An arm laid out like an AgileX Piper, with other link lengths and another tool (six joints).
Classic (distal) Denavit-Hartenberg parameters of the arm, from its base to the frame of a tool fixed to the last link. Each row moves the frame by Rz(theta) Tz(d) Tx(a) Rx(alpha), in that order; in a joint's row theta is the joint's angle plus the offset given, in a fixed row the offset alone. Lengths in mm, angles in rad.
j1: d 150.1; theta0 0; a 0; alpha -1.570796
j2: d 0; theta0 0.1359; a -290.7; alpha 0
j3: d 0; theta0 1.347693; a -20; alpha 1.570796
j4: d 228.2; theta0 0; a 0; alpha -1.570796
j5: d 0; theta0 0; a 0; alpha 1.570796
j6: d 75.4; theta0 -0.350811; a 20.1; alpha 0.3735
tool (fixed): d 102.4; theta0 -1.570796; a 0; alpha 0
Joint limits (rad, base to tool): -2.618..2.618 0..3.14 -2.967..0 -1.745..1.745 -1.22..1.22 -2.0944..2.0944
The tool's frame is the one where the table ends.
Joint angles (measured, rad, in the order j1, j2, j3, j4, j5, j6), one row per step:
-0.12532, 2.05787, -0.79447, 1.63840, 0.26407, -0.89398
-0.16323, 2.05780, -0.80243, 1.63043, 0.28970, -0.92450
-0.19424, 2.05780, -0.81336, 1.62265, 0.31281, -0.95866
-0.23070, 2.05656, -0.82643, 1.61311, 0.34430, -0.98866
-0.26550, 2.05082, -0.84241, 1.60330, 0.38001, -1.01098
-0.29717, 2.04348, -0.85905, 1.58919, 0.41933, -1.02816
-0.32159, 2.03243, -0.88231, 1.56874, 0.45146, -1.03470
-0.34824, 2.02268, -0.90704, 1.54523, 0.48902, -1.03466
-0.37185, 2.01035, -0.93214, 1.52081, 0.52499, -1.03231
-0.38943, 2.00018, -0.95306, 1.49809, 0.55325, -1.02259
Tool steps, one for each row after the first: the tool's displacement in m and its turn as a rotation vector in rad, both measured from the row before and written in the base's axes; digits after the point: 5 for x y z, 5 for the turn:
0.00323, -0.00934, 0.00176, 0.00592, -0.01903, 0.00621
0.00426, -0.00811, 0.00224, 0.00058, -0.02280, 0.01501
0.00481, -0.00881, 0.00330, 0.00714, -0.02758, 0.01083
0.00604, -0.00805, 0.00557, 0.01082, -0.03467, 0.00801
0.00601, -0.00680, 0.00655, 0.01207, -0.03644, 0.01257
0.00778, -0.00641, 0.00889, 0.00377, -0.04039, 0.01398
0.00715, -0.00651, 0.00915, 0.00842, -0.03886, 0.01249
0.00681, -0.00603, 0.01035, 0.00501, -0.03920, 0.01443
0.00486, -0.00447, 0.00857, 0.00491, -0.02822, 0.00997

